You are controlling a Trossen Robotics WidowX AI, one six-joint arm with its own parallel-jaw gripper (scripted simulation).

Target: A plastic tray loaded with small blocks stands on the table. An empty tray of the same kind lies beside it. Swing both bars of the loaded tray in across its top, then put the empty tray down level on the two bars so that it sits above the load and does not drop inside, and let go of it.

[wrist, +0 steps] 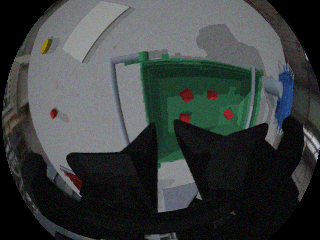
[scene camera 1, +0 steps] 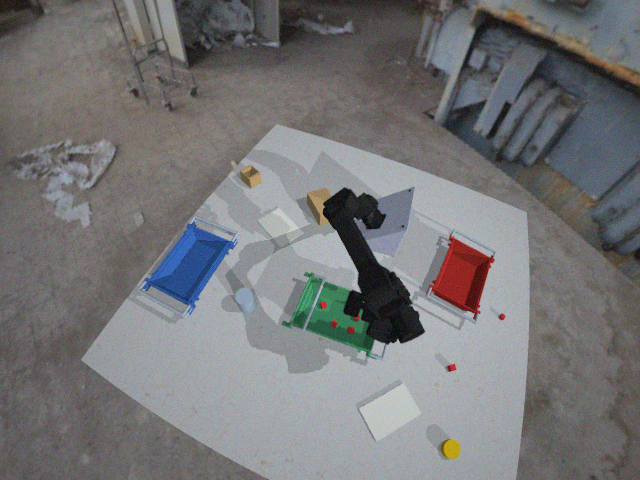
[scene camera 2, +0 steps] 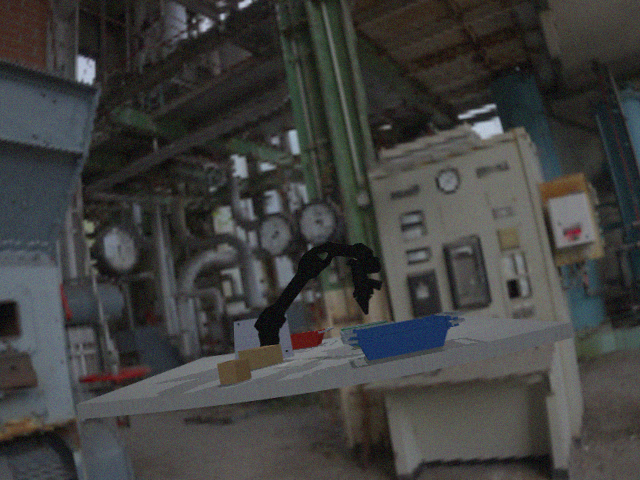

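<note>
I see my gripper in the pictures, the wrist view among them. With the gripper, the pictures show me a red tray.
</note>
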